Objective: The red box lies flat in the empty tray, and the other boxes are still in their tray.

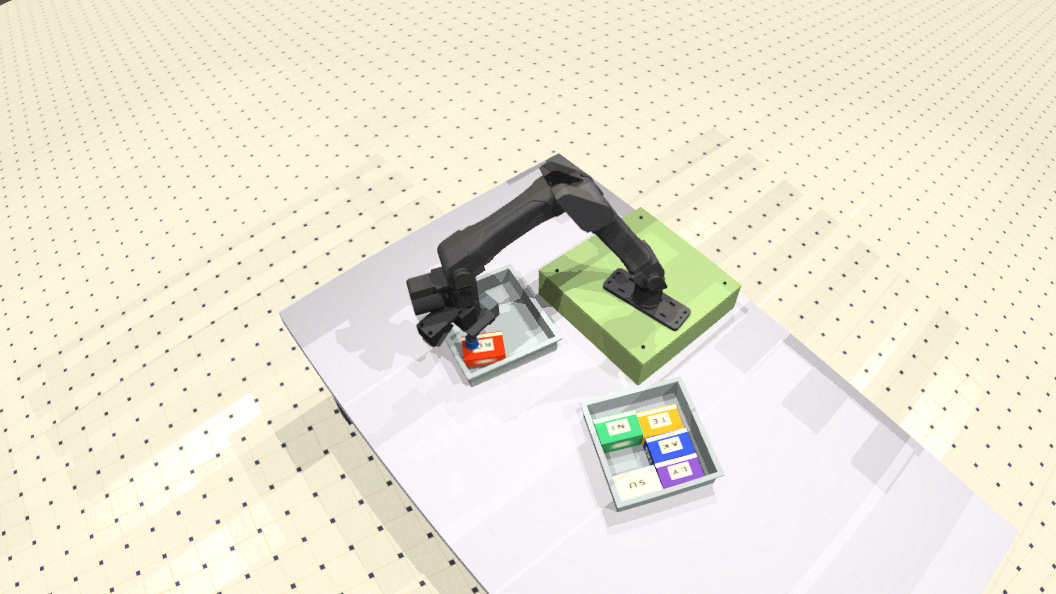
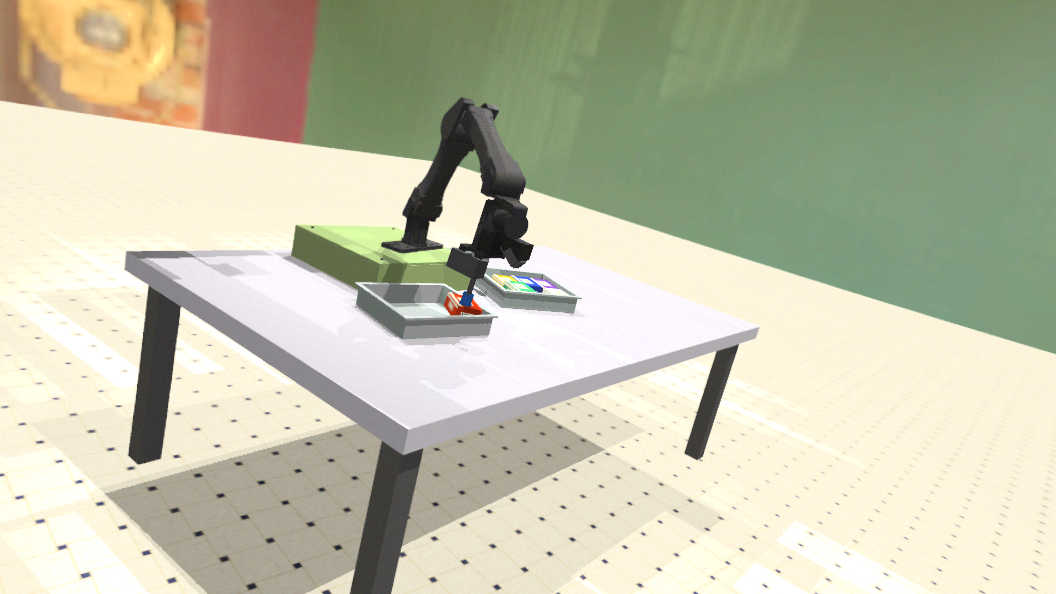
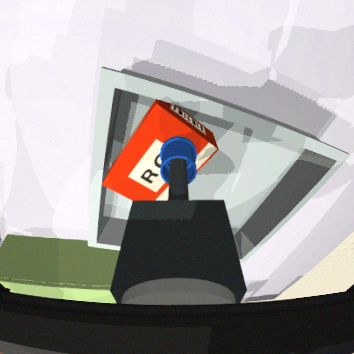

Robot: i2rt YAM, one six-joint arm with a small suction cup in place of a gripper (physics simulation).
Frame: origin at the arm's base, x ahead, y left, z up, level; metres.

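Where they show: hand, its tool point: point(image 1: 472, 346) point(image 2: 463, 308) point(image 3: 177, 146); arm's base, origin of its link: point(image 1: 646, 300) point(image 2: 413, 247).
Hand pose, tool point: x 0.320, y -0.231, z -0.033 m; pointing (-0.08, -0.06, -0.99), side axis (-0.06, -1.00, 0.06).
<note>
Things, the pixels of their top centre, and the offset from my tool point. Level surfaces: height alone.
- red box, centre of its top: point(image 3: 157, 171) point(image 1: 482, 343) point(image 2: 464, 299) dx -0.013, dy +0.019, dz +0.014 m
- empty grey tray, centre of its top: point(image 3: 203, 208) point(image 1: 490, 317) point(image 2: 427, 299) dx -0.085, dy -0.023, dz -0.003 m
- second tray, centre of its top: point(image 1: 651, 438) point(image 2: 525, 281) dx -0.058, dy +0.426, dz -0.003 m
- green box, centre of its top: point(image 1: 618, 426) point(image 2: 520, 286) dx -0.039, dy +0.356, dz -0.003 m
- yellow box, centre of its top: point(image 1: 659, 420) point(image 2: 507, 280) dx -0.109, dy +0.413, dz -0.014 m
- blue box, centre of its top: point(image 1: 670, 445) point(image 2: 526, 281) dx -0.074, dy +0.463, dz -0.012 m
- purple box, centre of its top: point(image 1: 679, 470) point(image 2: 544, 283) dx -0.038, dy +0.511, dz -0.013 m
- white box, centre of its top: point(image 1: 637, 483) point(image 2: 559, 293) dx +0.037, dy +0.459, dz -0.013 m
- white table, height of its surface: dz -0.053 m
The red box point(image 1: 484, 351) point(image 2: 459, 307) point(image 3: 140, 158) with a white label is inside the empty grey tray point(image 1: 542, 324) point(image 2: 435, 324) point(image 3: 95, 158), near one corner. My blue suction cup point(image 1: 470, 342) point(image 2: 466, 299) point(image 3: 178, 159) sits on the box's top face and holds it. I cannot tell whether the box rests on the tray floor. The second tray point(image 1: 664, 490) point(image 2: 532, 301) holds the green box point(image 1: 619, 431), yellow box point(image 1: 660, 420), blue box point(image 1: 670, 446), purple box point(image 1: 680, 469) and white box point(image 1: 638, 482).
The arm stands on a green base block point(image 1: 701, 272) point(image 2: 331, 248) point(image 3: 53, 256) just behind the grey tray. Both trays sit on a white table point(image 1: 480, 480) point(image 2: 369, 354) with dark legs; its near edge lies left of the grey tray.
</note>
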